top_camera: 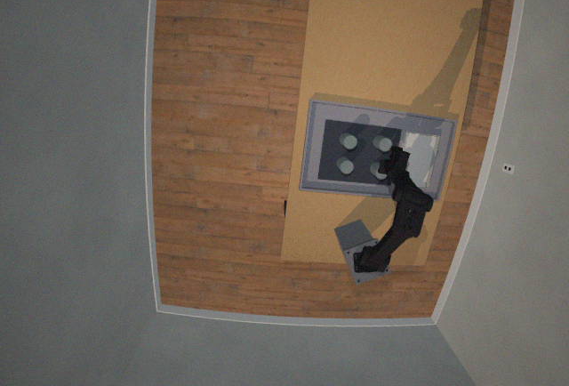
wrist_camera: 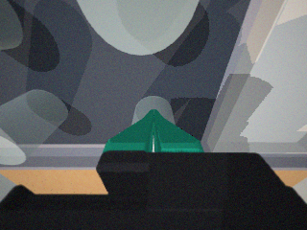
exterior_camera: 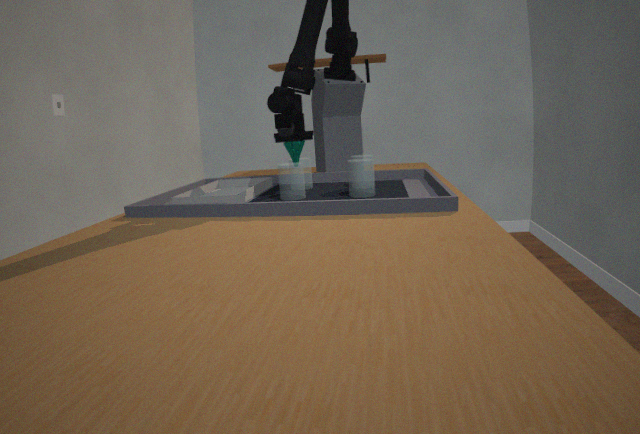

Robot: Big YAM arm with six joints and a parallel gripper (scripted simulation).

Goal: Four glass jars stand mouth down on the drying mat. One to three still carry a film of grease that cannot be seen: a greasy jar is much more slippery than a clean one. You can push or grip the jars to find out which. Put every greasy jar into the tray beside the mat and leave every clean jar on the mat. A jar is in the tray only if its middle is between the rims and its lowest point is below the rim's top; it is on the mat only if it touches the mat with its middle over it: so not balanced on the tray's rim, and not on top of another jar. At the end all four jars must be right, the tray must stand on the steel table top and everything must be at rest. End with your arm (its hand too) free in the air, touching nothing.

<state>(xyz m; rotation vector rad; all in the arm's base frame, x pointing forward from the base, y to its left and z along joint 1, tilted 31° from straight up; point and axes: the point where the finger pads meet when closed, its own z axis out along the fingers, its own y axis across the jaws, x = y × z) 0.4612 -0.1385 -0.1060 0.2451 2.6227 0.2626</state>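
My gripper is now 30 mm short of the rimmed steel table top, 10 mm to the left of it and 80 mm above it. Round my hand: pale tray: 10 mm behind, 220 mm to the right, 70 mm below; then dark drying mat: 30 mm ahead, 100 mm to the left, 80 mm below.
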